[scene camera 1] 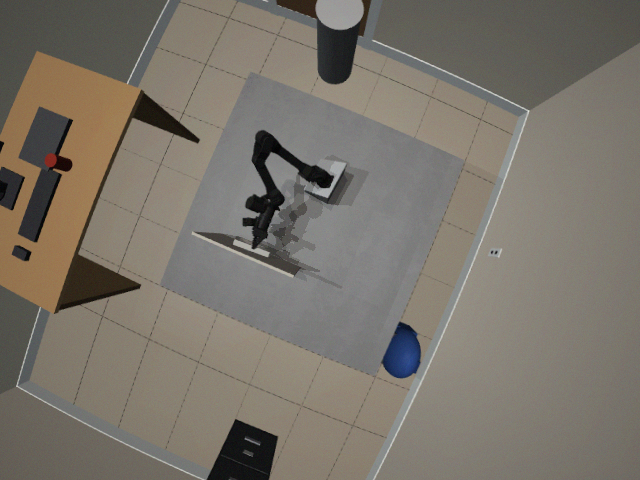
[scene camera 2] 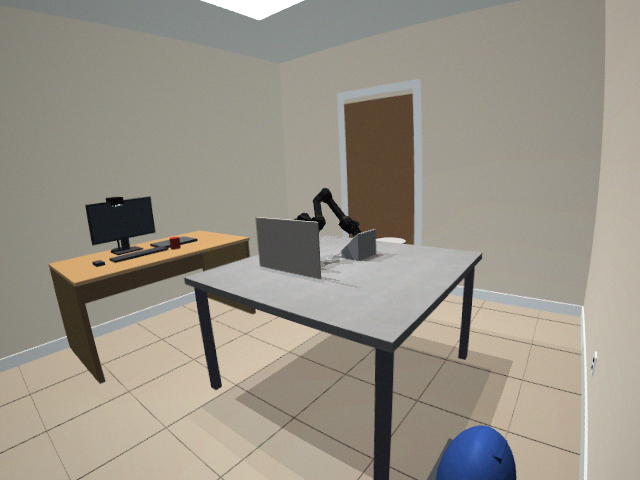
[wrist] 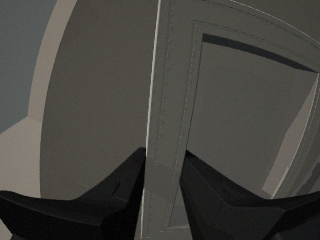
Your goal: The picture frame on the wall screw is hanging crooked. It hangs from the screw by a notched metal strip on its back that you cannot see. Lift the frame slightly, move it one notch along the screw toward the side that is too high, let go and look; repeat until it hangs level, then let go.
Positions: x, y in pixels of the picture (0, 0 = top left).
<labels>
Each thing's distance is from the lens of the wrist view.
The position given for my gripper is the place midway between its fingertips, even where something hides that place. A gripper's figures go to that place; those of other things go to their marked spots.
my gripper (wrist: 162, 155): 0.10 m
pale picture frame (wrist: 229, 88): 0.11 m
</labels>
